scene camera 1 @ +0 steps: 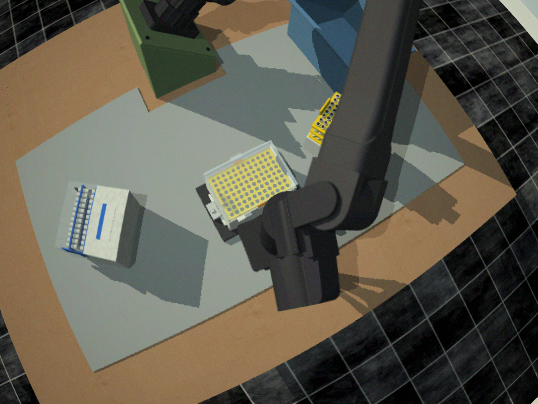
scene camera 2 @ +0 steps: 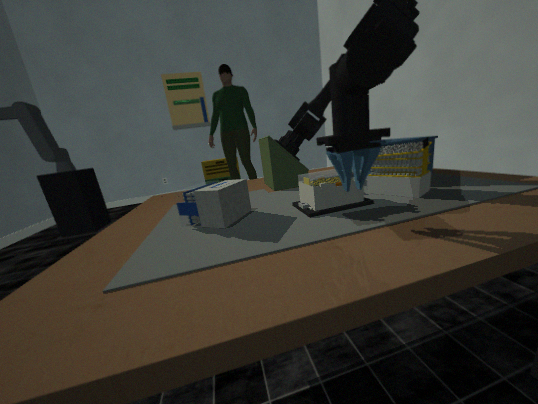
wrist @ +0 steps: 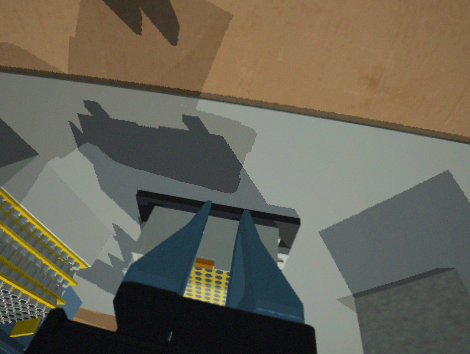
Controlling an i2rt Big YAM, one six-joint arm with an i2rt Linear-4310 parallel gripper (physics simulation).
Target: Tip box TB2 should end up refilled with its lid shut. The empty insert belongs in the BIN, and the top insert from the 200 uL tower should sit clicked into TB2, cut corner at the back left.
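Tip box TB2 (scene camera 1: 247,182) (scene camera 2: 326,193) (wrist: 170,225) stands on a black base plate (scene camera 1: 226,233) (wrist: 163,198) mid-mat, with a yellow insert full of empty holes on top. The 200 uL tower (scene camera 1: 326,115) (scene camera 2: 400,160) (wrist: 29,244) of yellow inserts stands behind it on the right. My gripper (scene camera 2: 352,187) (wrist: 226,211) points down over the box's front edge. Its blue fingers are drawn close together with a narrow gap and grip nothing. A small orange tab (wrist: 204,263) on the box's top edge shows between them. The arm hides the gripper in the top view.
The blue bin (scene camera 1: 321,34) stands at the back behind the tower. A green block (scene camera 1: 174,56) (scene camera 2: 278,167) holds the arm's base. A white tip box with blue trim (scene camera 1: 104,221) (scene camera 2: 221,202) (wrist: 414,312) lies on its side at the left of the grey mat (scene camera 1: 151,143).
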